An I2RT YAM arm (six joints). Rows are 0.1 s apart.
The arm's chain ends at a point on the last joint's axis. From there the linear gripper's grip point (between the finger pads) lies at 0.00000 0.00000 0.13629 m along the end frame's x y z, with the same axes.
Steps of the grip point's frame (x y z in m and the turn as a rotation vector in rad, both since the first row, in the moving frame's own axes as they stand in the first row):
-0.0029 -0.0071 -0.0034 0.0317 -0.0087 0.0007
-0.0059 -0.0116 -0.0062 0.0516 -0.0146 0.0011
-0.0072 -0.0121 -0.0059 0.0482 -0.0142 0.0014
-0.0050 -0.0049 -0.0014 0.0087 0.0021 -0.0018
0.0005 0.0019 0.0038 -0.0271 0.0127 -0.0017
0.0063 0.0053 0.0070 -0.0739 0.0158 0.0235
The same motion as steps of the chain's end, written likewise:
-0.0017 -0.0028 -0.0033 0.0317 -0.0087 0.0007
-0.0039 -0.0046 -0.0060 0.0516 -0.0146 0.0011
-0.0053 -0.0055 -0.0057 0.0482 -0.0142 0.0014
-0.0053 -0.0037 -0.0014 0.0087 0.0021 -0.0018
-0.0012 -0.0018 0.0039 -0.0271 0.0127 -0.0017
0.0043 -0.0048 0.0074 -0.0739 0.0158 0.0235

